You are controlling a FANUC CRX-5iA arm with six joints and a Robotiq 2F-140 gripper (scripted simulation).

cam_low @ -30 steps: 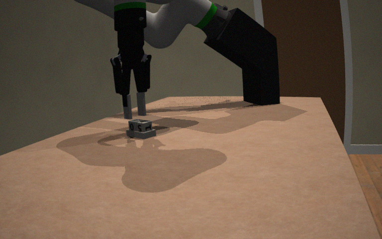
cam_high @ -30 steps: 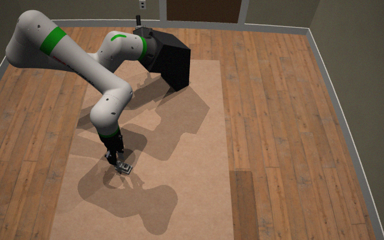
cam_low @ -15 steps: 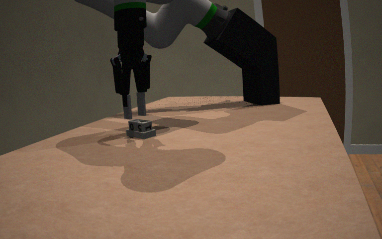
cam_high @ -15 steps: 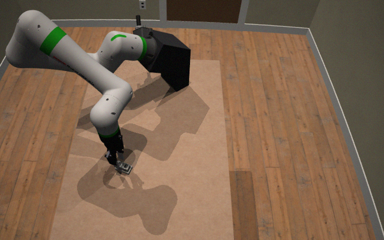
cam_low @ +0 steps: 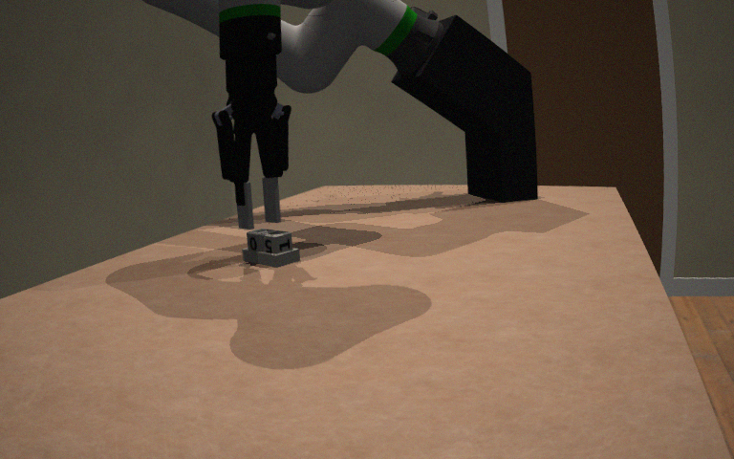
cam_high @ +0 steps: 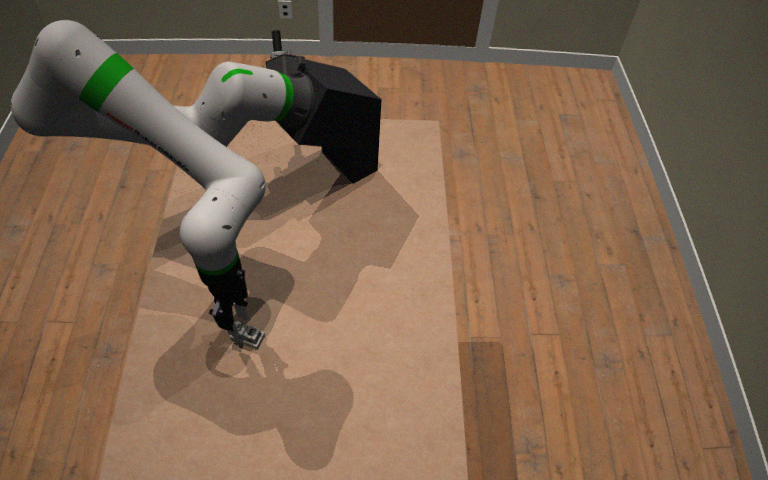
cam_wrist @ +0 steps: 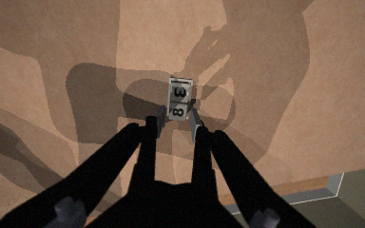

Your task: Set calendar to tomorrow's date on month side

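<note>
The grey number cube lies 60 mm below my hand. From my hand the other things lie so: grey calendar tray: 70 mm below, 20 mm to the left, 10 mm ahead.
</note>
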